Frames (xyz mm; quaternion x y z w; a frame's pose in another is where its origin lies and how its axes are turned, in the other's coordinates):
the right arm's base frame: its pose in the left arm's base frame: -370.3 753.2 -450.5 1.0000 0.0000 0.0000 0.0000
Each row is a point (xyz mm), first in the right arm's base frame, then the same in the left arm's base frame.
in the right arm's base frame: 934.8 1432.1 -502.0
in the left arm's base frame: 564.5 -678.9 51.5
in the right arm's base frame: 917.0 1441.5 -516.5
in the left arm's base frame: 546.7 -688.3 66.0
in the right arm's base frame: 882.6 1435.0 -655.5
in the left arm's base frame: 512.3 -681.8 205.0
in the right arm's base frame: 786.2 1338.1 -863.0
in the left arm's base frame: 415.9 -584.9 412.5
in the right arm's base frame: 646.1 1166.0 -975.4
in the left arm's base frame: 275.8 -412.8 524.9
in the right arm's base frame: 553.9 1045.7 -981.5
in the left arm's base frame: 183.6 -292.5 531.0
